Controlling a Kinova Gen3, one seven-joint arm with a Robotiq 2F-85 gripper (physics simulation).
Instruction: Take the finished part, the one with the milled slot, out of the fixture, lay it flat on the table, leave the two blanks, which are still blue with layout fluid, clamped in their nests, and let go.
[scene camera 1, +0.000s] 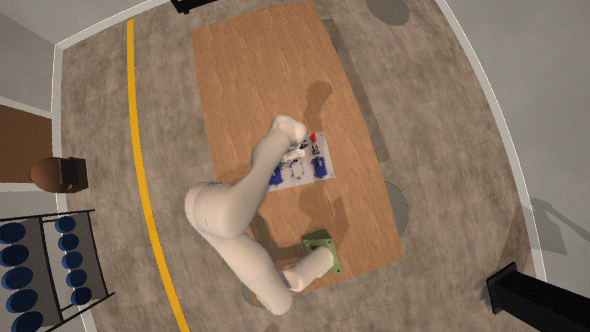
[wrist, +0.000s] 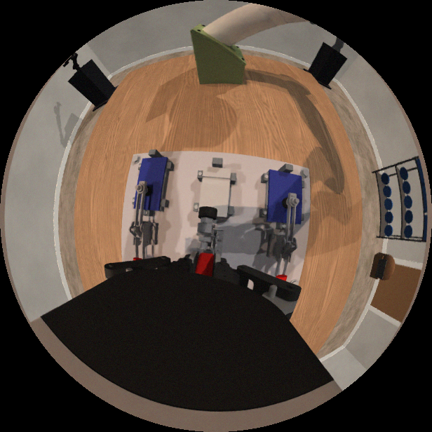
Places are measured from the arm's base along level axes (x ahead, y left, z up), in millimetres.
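Pixels of known places: arm's base, origin of the base link: (scene camera 1: 324, 255).
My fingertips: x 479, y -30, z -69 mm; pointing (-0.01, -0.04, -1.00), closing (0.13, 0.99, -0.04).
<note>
For each thing: its top centre in the pictures, then the offset to it from my fingertips. "spot": a spot on its surface instead. Level surfaces: height alone.
- finished part, middle of its top: (scene camera 1: 297, 169) dx -88, dy +12, dz -31 mm
- fixture plate, surface spot: (scene camera 1: 329, 157) spot: dx -83, dy -159, dz -57 mm
- wooden table, its level: dz -72 mm
The finished part (scene camera 1: 297, 170) (wrist: 215, 192) is pale and lies flat in the middle nest of the fixture plate (scene camera 1: 329, 157) (wrist: 185, 165). Its slot is hard to make out. The middle clamp's black tip (wrist: 207, 213) is raised off the part, with its arm tilted back. My gripper (wrist: 205, 259) is shut on that clamp's red handle (wrist: 205, 264); in the scene view the arm mostly hides the fingers. One blue blank (scene camera 1: 320, 167) (wrist: 156, 175) and the other blue blank (scene camera 1: 275, 177) (wrist: 284, 186) sit in the outer nests, each under a lowered clamp tip.
The outer clamps (wrist: 140, 215) (wrist: 289, 227) stand on both sides of the middle one, with red handles near my fingers. The wooden table (scene camera 1: 260, 75) (wrist: 200, 120) surrounds the plate. The green arm base mount (scene camera 1: 317, 236) (wrist: 217, 62) stands beyond the nests.
</note>
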